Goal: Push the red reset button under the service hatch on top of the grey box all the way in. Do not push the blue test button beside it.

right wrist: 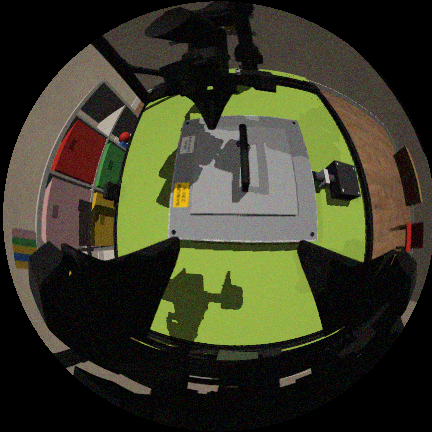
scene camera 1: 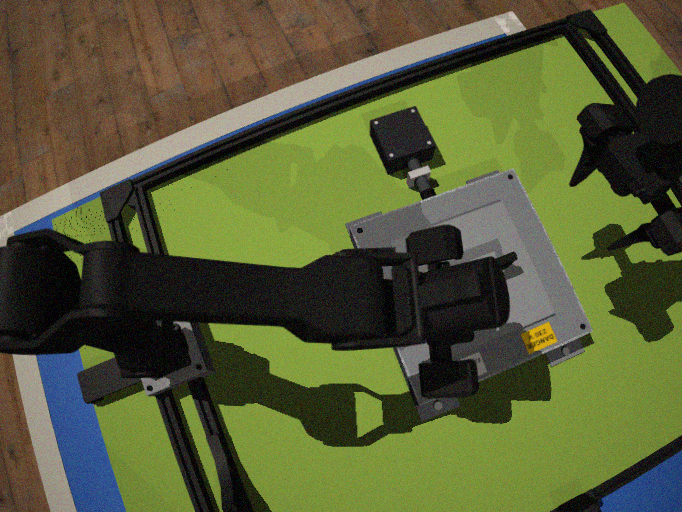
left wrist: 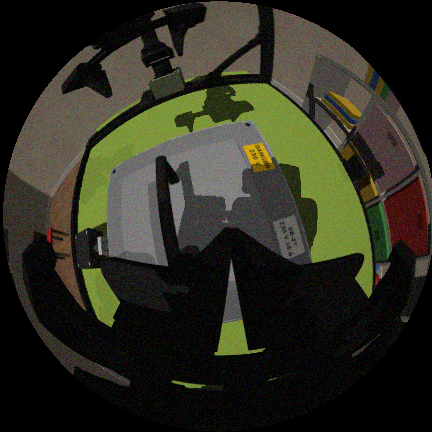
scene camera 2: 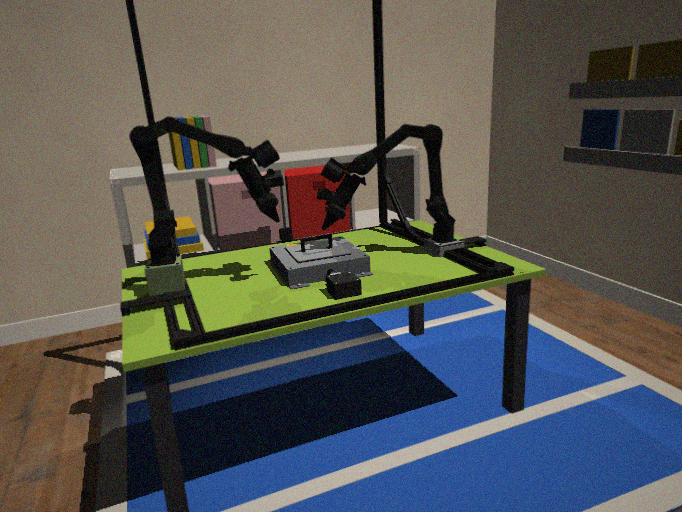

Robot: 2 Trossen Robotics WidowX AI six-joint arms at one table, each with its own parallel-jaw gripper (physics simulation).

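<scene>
The grey box (scene camera 1: 556,275) (scene camera 2: 308,273) (right wrist: 240,230) stands on the green table. The service hatch (left wrist: 215,155) (right wrist: 280,200) lies on its top and bears a black bar handle (scene camera 1: 507,260) (left wrist: 165,210) (right wrist: 244,160). Neither the red reset button nor the blue test button shows. My left gripper (scene camera 2: 325,227) (left wrist: 230,233) (right wrist: 211,128) is shut and empty, over the box on the label side of the handle; its tips are hidden in scene camera 1. My right gripper (scene camera 1: 591,216) (scene camera 2: 276,220) (right wrist: 241,245) is open and empty, raised beside the box.
A black junction box (scene camera 1: 402,137) (scene camera 2: 344,286) (left wrist: 87,248) (right wrist: 344,180) joins the grey box's side through a short fitting. A yellow danger label (scene camera 1: 540,337) (left wrist: 258,156) (right wrist: 181,195) and a pale label (left wrist: 288,237) (right wrist: 187,144) lie along the opposite edge. Black rails frame the table.
</scene>
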